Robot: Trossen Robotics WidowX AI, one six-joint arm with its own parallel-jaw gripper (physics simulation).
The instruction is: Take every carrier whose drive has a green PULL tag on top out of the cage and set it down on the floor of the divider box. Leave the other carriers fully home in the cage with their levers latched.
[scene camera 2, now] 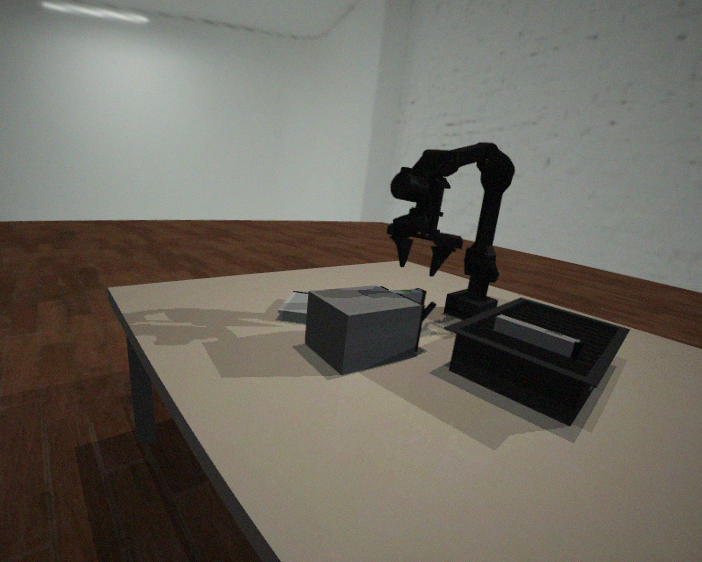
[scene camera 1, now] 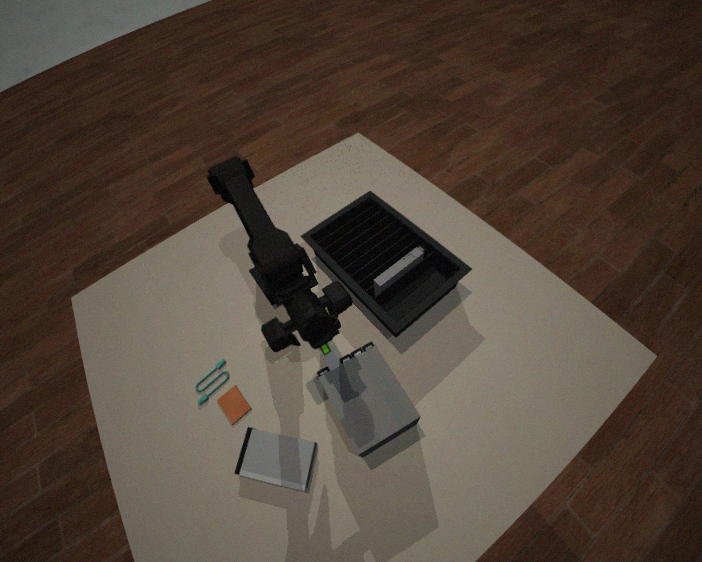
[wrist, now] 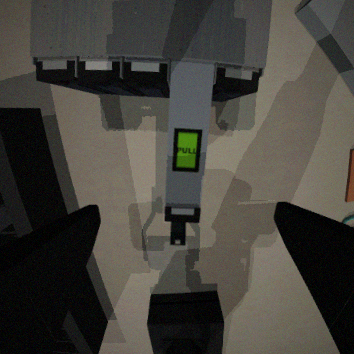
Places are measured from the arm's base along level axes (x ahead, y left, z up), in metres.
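Pixels of known places: gripper, between the fingertips: [scene camera 2: 416,271] [wrist: 188,211]; arm's base, origin of its link: [scene camera 2: 476,296] [wrist: 183,349].
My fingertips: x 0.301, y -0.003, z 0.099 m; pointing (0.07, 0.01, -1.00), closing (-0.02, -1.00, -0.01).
For each thing: its top centre in the pictures, then the offset to it from my fingertips. "pt": a spot on its surface instead.
- grey cage, centre of its top: [scene camera 2: 367,297] [scene camera 1: 365,393] 0.014 m left, 0.164 m ahead, 0.040 m down
- carrier with the green PULL tag, centre of its top: [wrist: 187,144] [scene camera 1: 325,349] [scene camera 2: 405,289] 0.002 m right, 0.027 m ahead, 0.042 m down
- grey carrier, centre of its top: [scene camera 2: 538,327] [scene camera 1: 401,264] 0.285 m left, 0.055 m back, 0.047 m down
- black divider box, centre of its top: [scene camera 2: 548,328] [scene camera 1: 381,251] 0.279 m left, 0.134 m back, 0.067 m down
- flat grey case, centre of its top: [scene camera 1: 274,457] [scene camera 2: 305,301] 0.236 m right, 0.143 m ahead, 0.132 m down
- orange square, a spot on its surface: [scene camera 1: 234,403] pt 0.271 m right, 0.035 m back, 0.154 m down
- teal cable, centre of its top: [scene camera 1: 211,380] 0.301 m right, 0.125 m back, 0.150 m down
My gripper [scene camera 2: 418,270] [wrist: 188,211] is open and empty, high above the front of the grey cage [scene camera 1: 380,409] [scene camera 2: 363,327] [wrist: 75,30]. The carrier with the green PULL tag [scene camera 1: 331,360] [scene camera 2: 416,292] [wrist: 190,110] sticks partway out of the cage, level. Its black lever [scene camera 2: 429,308] [wrist: 178,235] stands out from its front. In the wrist view, three carriers sit in the cage left of it and one carrier [wrist: 237,80] right of it; their latches are too dark to tell. Another grey carrier [scene camera 1: 399,272] [scene camera 2: 535,334] stands in the black divider box [scene camera 1: 398,325] [scene camera 2: 515,380]; no tag shows on it.
A flat grey case [scene camera 1: 278,459] [scene camera 2: 292,307] lies beside the cage, on the side away from the divider box. An orange square [scene camera 1: 234,403] and a teal cable [scene camera 1: 212,383] lie near it. The divider box has raised walls and slotted dividers.
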